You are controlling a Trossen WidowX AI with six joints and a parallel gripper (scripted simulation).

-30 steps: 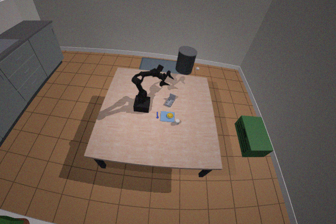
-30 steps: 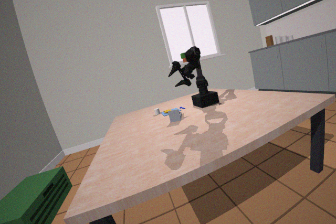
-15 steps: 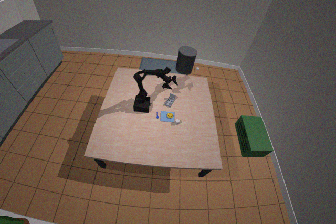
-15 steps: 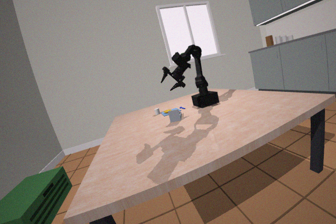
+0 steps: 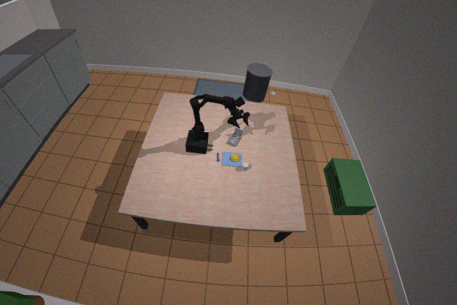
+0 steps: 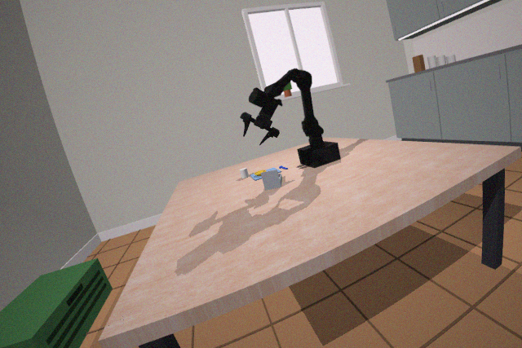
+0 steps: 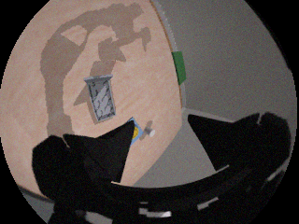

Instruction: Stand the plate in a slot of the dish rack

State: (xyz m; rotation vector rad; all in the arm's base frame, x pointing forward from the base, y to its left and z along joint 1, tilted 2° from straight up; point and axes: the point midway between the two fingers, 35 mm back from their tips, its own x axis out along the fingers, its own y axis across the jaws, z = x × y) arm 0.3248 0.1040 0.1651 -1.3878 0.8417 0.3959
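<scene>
My gripper tip is now 2 cm past the yellow plate, 16 cm to the left of it and 20 cm above it. Round my gripper tip: grey dish rack: 5 cm behind, 4 cm to the left, 19 cm below; then light blue mat: 4 cm behind, 17 cm to the right, 21 cm below; then small white cup: 7 cm ahead, 23 cm to the right, 19 cm below.
</scene>
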